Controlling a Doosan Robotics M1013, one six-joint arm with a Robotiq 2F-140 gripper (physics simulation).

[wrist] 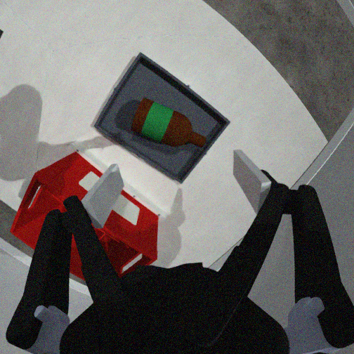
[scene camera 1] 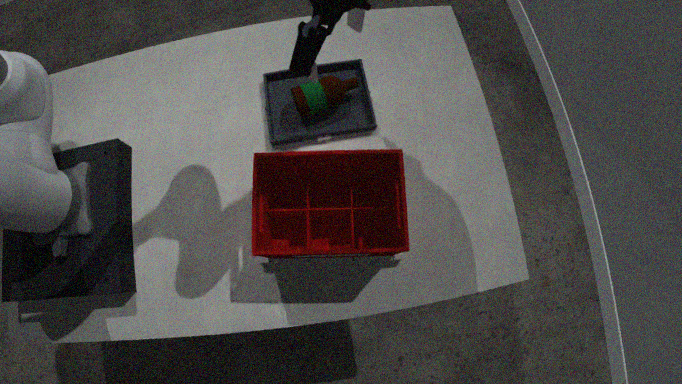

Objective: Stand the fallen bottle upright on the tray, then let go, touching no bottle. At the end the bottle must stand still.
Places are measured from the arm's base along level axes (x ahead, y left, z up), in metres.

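Pixels of known places: gripper, fingertip midpoint: (scene camera 1: 333, 51); arm's base, link origin: (scene camera 1: 63, 204).
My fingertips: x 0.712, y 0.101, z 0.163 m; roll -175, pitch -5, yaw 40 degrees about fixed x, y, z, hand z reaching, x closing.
For each thing: its top centre in the pictures, then the offset to it from my fingertips. "pt": a spot on its surface instead.
- brown bottle with a green band, top centre: (scene camera 1: 326, 84) 0.023 m left, 0.011 m back, 0.154 m down
- dark grey tray, surface spot: (scene camera 1: 272, 131) pt 0.038 m right, 0.156 m back, 0.211 m down
- red crate with compartments, top centre: (scene camera 1: 329, 200) 0.261 m right, 0.068 m back, 0.058 m down
A brown bottle with a green band (scene camera 1: 315, 96) (wrist: 160, 121) lies on its side inside the dark grey tray (scene camera 1: 272, 131) (wrist: 118, 86). In the wrist view its neck points right and slightly down, to the tray's right corner; in the scene view the neck points right. My gripper (scene camera 1: 335, 46) (wrist: 175, 168) is open and empty, above the tray. In the wrist view the bottle shows beyond and between the two wide-apart fingertips, not touched by them. In the scene view one fingertip overlaps the tray's back edge and the bottle's upper side.
A red crate with compartments (scene camera 1: 330, 208) (wrist: 55, 175) stands close in front of the tray in the scene view. The arm's white base part (scene camera 1: 30, 180) stands on a dark block (scene camera 1: 112, 210) at the left. A pale curved rail (scene camera 1: 575, 150) runs along the right.
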